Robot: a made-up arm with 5 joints.
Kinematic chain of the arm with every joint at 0, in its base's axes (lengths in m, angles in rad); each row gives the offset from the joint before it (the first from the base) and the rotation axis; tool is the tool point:
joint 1: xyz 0 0 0.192 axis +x
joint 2: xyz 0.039 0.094 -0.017 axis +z
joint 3: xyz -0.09 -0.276 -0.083 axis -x
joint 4: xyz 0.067 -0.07 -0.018 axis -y
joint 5: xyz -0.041 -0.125 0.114 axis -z
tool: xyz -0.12 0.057 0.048
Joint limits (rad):
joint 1: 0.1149..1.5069
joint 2: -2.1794..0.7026
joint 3: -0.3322..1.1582
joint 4: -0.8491..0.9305
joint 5: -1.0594..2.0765
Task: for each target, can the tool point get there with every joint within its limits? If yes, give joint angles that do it. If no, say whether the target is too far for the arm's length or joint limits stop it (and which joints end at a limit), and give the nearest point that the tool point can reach.
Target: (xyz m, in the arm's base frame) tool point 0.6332 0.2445 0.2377
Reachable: no: joint limits stop it (at a limit: joint 1, joint 2, joint 3, joint 4, joint 5) | nearest point 0.4064 0.0940 0.0669 | short by 0.321 m
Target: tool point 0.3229 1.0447 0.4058
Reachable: no: too far | nearest point -0.1621 0.5747 0.3096 | short by 0.682 m
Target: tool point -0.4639 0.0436 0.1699
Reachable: yes | joints 0.3335 -0.9816 -0.1677 0.2681 -0.1937
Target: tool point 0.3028 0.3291 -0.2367
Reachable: no: joint limits stop it (at a limit: joint 1, joint 2, joint 3, joint 4, joint 5) | nearest point 0.1899 0.1977 -0.2806 | short by 0.179 m
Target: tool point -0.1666 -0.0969 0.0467
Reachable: yes | joints 1.1481 -0.8334 0.0576 -0.7123 1.1971
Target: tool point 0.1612 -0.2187 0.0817
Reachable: yes | joints 0.6233 0.3761 -0.0728 -0.0388 1.4970
